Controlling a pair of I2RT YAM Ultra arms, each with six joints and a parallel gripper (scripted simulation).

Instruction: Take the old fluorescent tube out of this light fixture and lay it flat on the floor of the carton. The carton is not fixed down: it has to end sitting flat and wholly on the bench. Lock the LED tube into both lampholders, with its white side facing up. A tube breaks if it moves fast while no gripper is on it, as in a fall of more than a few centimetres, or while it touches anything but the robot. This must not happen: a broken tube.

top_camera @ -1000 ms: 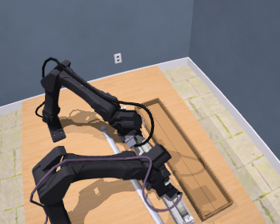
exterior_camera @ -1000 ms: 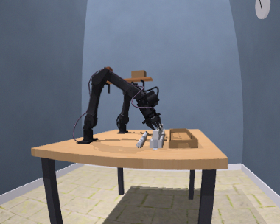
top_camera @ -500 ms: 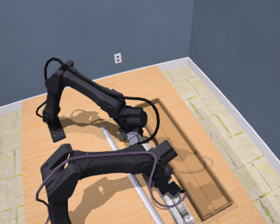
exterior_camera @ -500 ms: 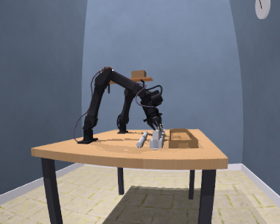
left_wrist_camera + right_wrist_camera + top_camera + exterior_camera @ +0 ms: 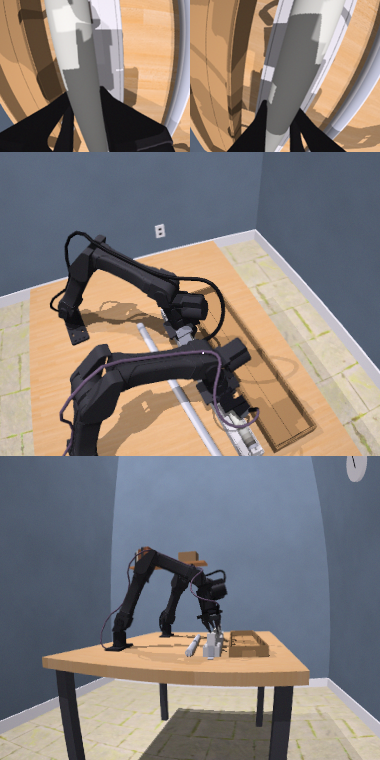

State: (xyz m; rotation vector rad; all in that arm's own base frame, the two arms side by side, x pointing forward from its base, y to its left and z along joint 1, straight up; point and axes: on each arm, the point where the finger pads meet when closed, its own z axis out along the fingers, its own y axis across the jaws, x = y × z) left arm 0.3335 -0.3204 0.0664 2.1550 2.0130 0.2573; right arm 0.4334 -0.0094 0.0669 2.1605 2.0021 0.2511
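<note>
My right hand is 2 cm past the old fluorescent tube and 12 cm to the right of it. The rest, counted from my right hand: light fixture: 2 cm behind, 12 cm to the left, 1 cm below; LED tube: 12 cm behind, 10 cm to the left, 5 cm below; lampholder: 2 cm ahead, 18 cm to the right.
Right now my left hand is 12 cm to the left of the old fluorescent tube and 2 cm short of it. Round my left hand: light fixture: 12 cm to the right, 2 cm ahead, 1 cm below; LED tube: 14 cm to the right, 8 cm behind, 5 cm below; brown carton: 15 cm ahead, 9 cm to the right, 5 cm below.
</note>
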